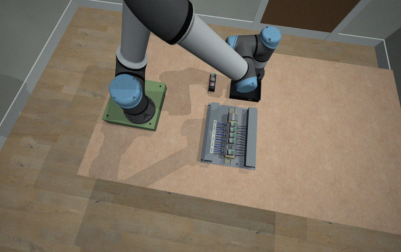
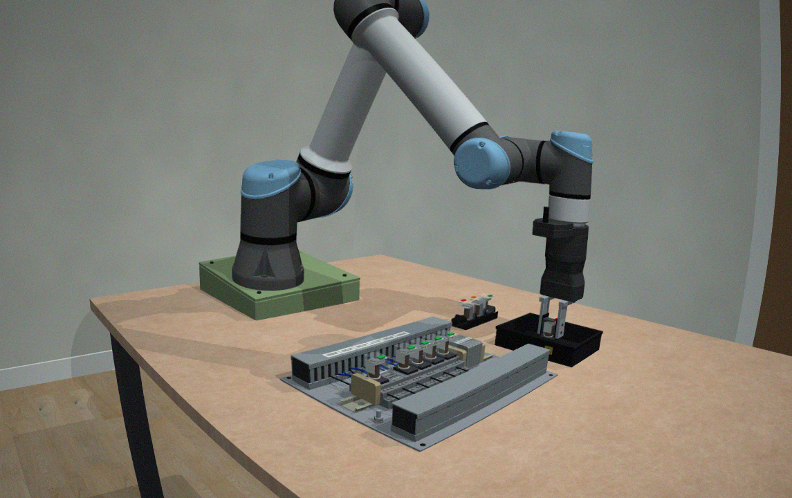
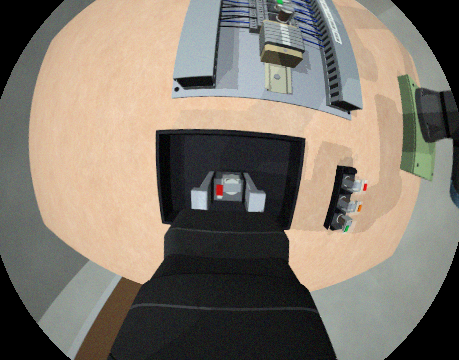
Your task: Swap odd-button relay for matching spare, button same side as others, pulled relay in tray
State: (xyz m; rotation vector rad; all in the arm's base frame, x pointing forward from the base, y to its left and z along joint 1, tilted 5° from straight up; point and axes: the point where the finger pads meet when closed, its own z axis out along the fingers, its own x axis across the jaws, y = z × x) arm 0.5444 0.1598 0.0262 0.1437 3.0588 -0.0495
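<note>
Right now the black tray is 2 cm below my hand.
</note>
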